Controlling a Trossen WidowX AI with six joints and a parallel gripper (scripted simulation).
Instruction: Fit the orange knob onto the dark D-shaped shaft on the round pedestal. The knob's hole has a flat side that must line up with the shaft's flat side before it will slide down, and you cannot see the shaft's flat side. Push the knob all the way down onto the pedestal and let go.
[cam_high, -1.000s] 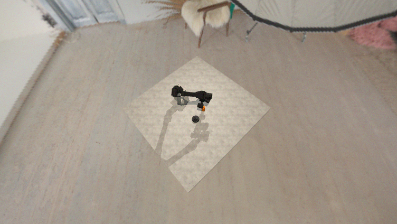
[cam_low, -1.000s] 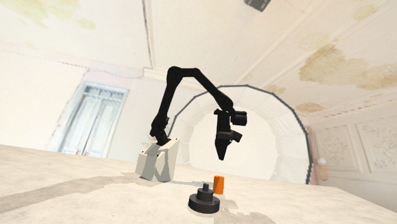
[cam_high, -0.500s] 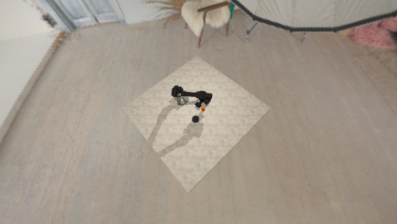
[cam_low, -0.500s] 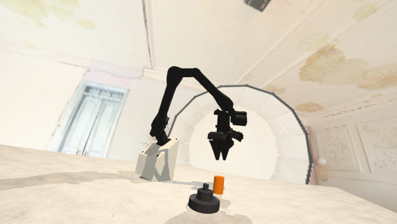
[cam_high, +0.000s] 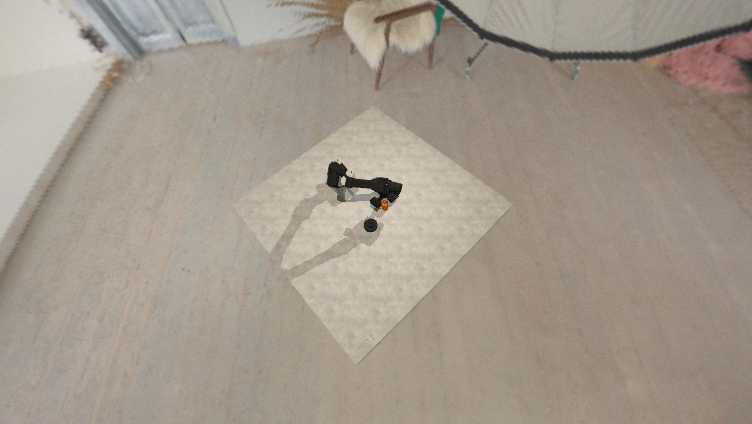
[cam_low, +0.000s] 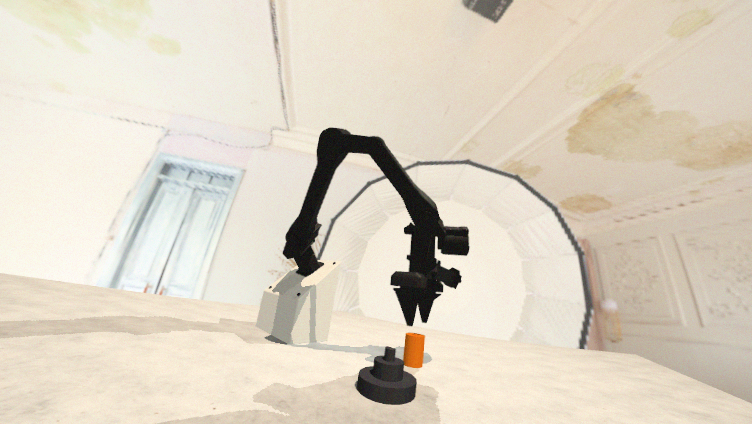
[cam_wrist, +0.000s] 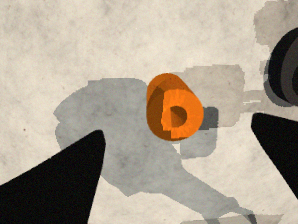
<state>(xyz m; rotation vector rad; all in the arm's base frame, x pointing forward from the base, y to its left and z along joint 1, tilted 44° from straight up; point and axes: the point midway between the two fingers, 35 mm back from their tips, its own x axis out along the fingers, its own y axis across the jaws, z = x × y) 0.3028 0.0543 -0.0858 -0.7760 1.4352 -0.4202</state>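
Now: gripper tip 50 mm above the orange knob. Round my gripper tip: dark round pedestal 150 mm to the right, 50 mm below, 40 mm ahead.
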